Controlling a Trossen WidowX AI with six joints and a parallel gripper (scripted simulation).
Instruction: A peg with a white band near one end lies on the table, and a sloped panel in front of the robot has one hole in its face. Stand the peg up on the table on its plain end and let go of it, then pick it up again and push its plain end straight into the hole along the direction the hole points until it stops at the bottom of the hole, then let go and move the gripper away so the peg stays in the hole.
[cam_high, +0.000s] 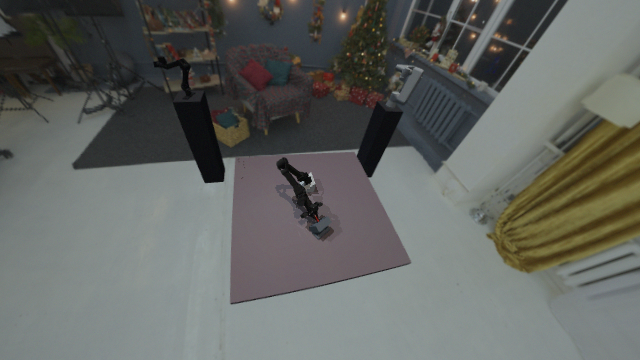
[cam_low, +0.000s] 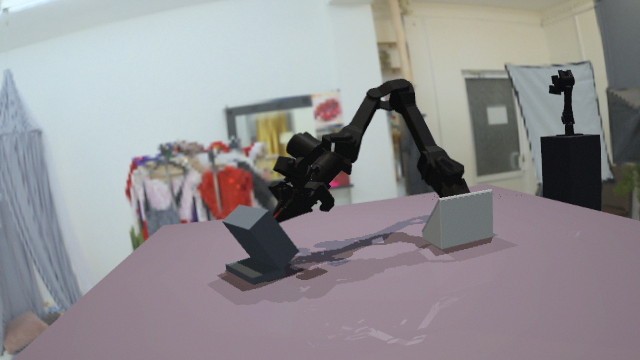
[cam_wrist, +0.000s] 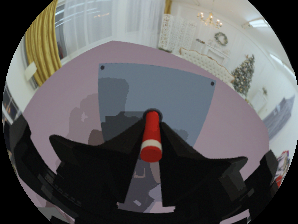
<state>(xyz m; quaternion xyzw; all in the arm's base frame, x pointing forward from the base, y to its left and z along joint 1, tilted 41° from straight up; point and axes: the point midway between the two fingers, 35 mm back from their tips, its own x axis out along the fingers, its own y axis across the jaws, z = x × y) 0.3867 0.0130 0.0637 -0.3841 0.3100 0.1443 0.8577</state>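
My gripper tip is 1 cm past the red peg, 1 cm to the left of it and 1 cm below it. Round my gripper tip: grey sloped panel: 3 cm ahead, 2 cm to the left, 2 cm below.
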